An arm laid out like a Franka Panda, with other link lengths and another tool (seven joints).
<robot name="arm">
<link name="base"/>
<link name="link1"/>
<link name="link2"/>
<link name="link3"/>
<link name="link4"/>
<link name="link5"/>
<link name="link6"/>
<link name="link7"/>
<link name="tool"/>
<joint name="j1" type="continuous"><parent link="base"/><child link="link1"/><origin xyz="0 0 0.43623" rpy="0 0 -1.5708"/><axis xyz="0 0 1"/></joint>
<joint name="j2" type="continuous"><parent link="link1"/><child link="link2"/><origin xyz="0 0 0" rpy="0 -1.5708 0"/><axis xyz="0 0 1"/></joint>
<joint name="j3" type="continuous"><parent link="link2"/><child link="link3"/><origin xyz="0.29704 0 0" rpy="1.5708 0 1.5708"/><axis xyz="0 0 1"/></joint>
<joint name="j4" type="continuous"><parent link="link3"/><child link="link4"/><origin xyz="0.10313 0 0" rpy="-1.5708 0 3.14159"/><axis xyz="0 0 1"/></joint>
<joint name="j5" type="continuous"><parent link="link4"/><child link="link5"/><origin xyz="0.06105 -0.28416 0" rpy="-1.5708 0 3.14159"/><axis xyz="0 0 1"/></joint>
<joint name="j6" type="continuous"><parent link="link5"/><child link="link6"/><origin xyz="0 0 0" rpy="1.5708 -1.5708 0"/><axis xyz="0 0 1"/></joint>
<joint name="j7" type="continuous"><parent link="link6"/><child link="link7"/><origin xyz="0 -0.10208 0" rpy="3.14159 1.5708 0"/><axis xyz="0 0 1"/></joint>
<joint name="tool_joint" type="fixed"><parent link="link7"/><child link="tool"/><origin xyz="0.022 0.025 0.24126" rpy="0.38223 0 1.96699"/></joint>
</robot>
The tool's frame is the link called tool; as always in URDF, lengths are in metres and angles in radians. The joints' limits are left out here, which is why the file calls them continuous.
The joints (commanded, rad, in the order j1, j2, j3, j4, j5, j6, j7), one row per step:
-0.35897 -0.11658 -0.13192 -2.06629 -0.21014 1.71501 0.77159
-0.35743 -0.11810 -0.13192 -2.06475 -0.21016 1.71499 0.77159
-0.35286 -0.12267 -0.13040 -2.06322 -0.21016 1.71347 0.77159
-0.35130 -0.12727 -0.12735 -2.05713 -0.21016 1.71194 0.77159
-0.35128 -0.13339 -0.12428 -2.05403 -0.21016 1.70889 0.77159
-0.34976 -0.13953 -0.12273 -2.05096 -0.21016 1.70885 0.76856
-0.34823 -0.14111 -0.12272 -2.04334 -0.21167 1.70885 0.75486
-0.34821 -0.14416 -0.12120 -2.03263 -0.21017 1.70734 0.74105
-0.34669 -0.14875 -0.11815 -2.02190 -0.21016 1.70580 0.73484
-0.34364 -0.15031 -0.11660 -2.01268 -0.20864 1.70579 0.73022
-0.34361 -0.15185 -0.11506 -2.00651 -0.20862 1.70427 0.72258
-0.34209 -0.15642 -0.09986 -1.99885 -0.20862 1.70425 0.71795
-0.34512 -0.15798 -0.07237 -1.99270 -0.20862 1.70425 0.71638
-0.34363 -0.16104 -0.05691 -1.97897 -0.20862 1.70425 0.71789
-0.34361 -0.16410 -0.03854 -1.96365 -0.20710 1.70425 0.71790
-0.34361 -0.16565 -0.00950 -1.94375 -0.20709 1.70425 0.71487
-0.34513 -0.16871 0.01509 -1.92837 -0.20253 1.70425 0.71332
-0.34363 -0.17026 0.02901 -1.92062 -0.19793 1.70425 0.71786
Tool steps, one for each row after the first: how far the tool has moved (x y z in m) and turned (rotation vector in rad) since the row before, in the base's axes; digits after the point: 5 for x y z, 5 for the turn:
0.00079 0.00032 0.00120 -0.00127 -0.00276 0.00152
0.00152 0.00210 0.00240 -0.00188 -0.00420 0.00578
0.00235 0.00092 0.00411 -0.00416 -0.00820 0.00421
0.00077 0.00096 0.00355 -0.00273 -0.00560 0.00247
0.00152 0.00080 0.00375 -0.00289 -0.00815 0.00591
0.00239 -0.00039 0.00351 -0.00176 -0.00649 0.01510
0.00300 -0.00004 0.00511 -0.00082 -0.01039 0.01391
0.00340 0.00062 0.00595 -0.00474 -0.01177 0.01008
0.00353 0.00098 0.00416 -0.00251 -0.00981 0.00845
0.00157 0.00018 0.00290 -0.00122 -0.00474 0.00858
0.00569 0.00565 0.00519 -0.00609 -0.00989 0.02091
0.00702 0.00889 0.00346 -0.00682 -0.00542 0.02557
0.00691 0.00524 0.00701 -0.00907 -0.01485 0.01514
0.00755 0.00628 0.00766 -0.00830 -0.01661 0.01766
0.01060 0.01040 0.00904 -0.01170 -0.01795 0.03152
0.00818 0.00967 0.00771 -0.00563 -0.01722 0.02335
0.00480 0.00697 0.00384 -0.00139 -0.01025 0.00996

